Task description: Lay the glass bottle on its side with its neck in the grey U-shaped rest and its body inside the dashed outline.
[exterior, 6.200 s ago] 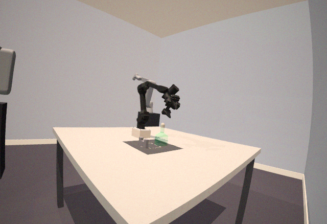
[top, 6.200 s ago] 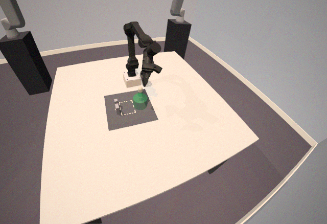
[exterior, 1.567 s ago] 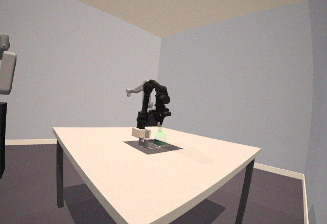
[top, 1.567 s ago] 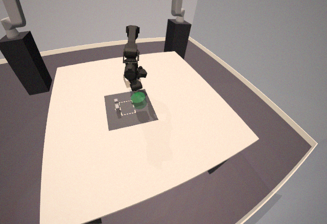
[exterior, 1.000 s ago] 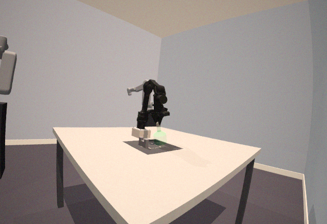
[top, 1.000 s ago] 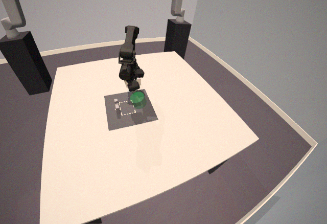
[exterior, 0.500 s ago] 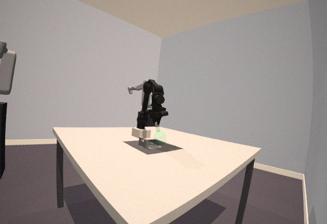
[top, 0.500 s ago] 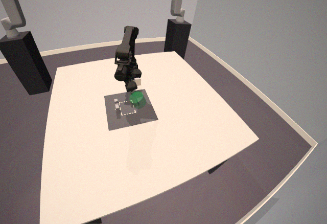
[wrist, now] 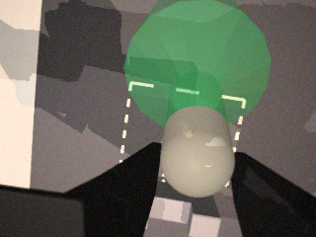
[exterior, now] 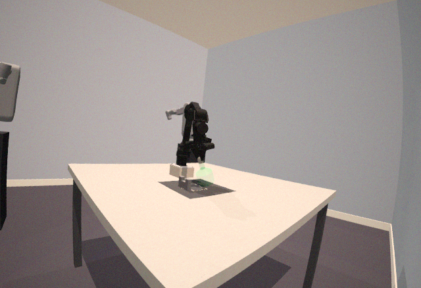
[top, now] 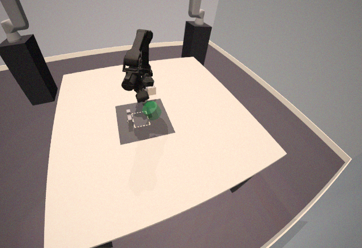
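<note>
The green glass bottle lies 40 mm below my gripper tip and 20 mm to the left of it. From my gripper tip the other things lie so: dark grey mat: 150 mm below, 10 mm to the right.
</note>
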